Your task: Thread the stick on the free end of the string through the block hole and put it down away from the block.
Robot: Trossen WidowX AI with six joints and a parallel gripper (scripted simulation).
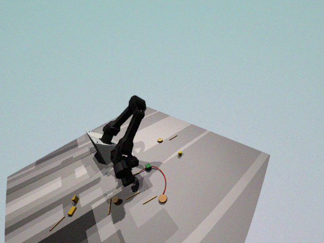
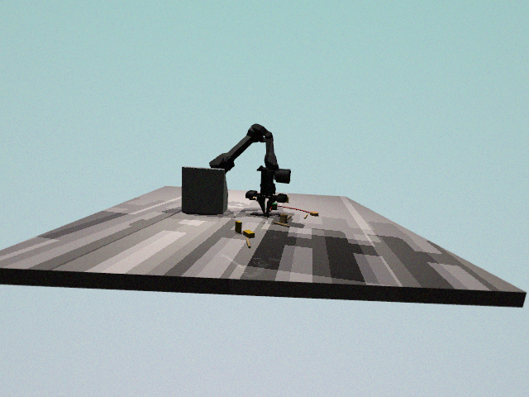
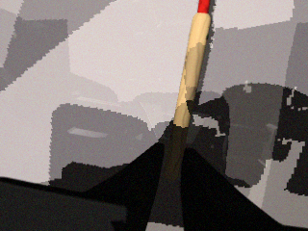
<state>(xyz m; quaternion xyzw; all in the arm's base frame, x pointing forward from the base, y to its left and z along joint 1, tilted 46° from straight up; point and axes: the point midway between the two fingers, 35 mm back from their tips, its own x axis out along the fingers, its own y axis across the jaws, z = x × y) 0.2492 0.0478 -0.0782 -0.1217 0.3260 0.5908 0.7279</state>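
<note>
Now: gripper tip 40 mm to the right of the thin wooden stick, 10 mm below it and 10 mm short of it. Also, from my gripper tip: yellow cylinder 320 mm to the left, 140 mm ahead, 20 mm above; then green cube 120 mm to the left, 40 mm ahead, 10 mm above; then wooden cylinder 130 mm to the right, 70 mm ahead, 20 mm above.
</note>
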